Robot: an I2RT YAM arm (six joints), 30 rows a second.
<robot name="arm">
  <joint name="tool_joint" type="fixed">
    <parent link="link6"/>
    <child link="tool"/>
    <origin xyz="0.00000 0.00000 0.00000" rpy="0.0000 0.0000 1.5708"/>
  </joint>
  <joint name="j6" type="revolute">
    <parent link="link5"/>
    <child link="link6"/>
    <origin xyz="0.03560 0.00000 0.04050" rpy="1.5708 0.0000 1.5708"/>
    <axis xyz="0 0 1"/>
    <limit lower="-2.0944" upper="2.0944"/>
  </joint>
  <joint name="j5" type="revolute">
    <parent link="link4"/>
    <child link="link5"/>
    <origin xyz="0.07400 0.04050 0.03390" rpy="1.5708 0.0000 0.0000"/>
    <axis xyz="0 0 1"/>
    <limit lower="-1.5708" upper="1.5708"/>
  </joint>
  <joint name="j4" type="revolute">
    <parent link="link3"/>
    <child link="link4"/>
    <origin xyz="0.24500 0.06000 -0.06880"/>
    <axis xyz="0 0 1"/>
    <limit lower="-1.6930" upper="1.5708"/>
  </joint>
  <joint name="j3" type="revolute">
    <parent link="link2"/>
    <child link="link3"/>
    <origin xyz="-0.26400 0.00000 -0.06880" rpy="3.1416 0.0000 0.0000"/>
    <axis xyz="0 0 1"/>
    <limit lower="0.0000" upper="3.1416"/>
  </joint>
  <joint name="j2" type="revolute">
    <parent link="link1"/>
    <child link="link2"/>
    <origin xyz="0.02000 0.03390 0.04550" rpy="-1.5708 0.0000 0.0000"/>
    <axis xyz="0 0 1"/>
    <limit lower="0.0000" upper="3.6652"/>
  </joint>
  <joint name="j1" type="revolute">
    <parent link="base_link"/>
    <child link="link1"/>
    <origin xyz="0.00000 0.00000 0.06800"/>
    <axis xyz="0 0 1"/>
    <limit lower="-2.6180" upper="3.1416"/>
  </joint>
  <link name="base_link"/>
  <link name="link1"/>
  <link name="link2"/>
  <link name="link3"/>
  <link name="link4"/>
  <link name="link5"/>
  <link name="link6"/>
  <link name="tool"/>
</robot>
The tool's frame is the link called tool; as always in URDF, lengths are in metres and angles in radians.
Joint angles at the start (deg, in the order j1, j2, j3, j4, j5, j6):
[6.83, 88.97, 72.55, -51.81, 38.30, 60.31]
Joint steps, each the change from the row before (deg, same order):
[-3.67, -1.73, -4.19, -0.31, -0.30, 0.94]
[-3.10, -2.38, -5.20, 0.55, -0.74, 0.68]
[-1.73, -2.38, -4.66, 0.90, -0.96, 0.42]
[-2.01, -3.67, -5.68, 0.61, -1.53, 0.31]
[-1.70, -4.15, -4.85, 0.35, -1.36, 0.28]
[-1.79, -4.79, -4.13, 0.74, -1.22, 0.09]
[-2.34, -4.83, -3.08, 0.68, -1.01, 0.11]
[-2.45, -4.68, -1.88, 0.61, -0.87, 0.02]
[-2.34, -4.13, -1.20, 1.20, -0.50, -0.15]
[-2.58, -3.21, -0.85, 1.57, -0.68, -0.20]
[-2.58, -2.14, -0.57, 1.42, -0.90, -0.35]
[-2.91, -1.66, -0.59, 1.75, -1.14, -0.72]
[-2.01, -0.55, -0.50, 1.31, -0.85, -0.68]
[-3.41, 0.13, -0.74, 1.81, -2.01, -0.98]
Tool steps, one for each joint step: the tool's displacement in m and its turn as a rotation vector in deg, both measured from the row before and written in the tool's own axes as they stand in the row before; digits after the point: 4 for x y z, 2 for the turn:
[0.0002, -0.0217, 0.0164, 4.23, 1.25, 1.93]
[0.0046, -0.0219, 0.0153, 3.27, 1.53, 1.63]
[0.0073, -0.0169, 0.0102, 1.63, 1.41, 0.93]
[0.0091, -0.0225, 0.0097, 1.54, 1.95, 1.08]
[0.0072, -0.0208, 0.0057, 0.64, 1.41, 1.45]
[0.0040, -0.0191, 0.0025, -0.56, 0.59, 2.31]
[-0.0004, -0.0171, 0.0004, -0.95, -0.08, 3.30]
[-0.0042, -0.0138, -0.0028, -1.59, -0.73, 3.75]
[-0.0061, -0.0099, -0.0038, -2.04, -1.50, 3.78]
[-0.0070, -0.0072, -0.0025, -1.82, -1.48, 3.74]
[-0.0066, -0.0051, -0.0008, -1.19, -1.07, 3.04]
[-0.0069, -0.0044, 0.0007, -0.99, -1.04, 2.74]
[-0.0039, -0.0025, 0.0023, -0.27, -0.51, 1.39]
[-0.0052, -0.0038, 0.0063, 0.29, 0.14, 1.90]

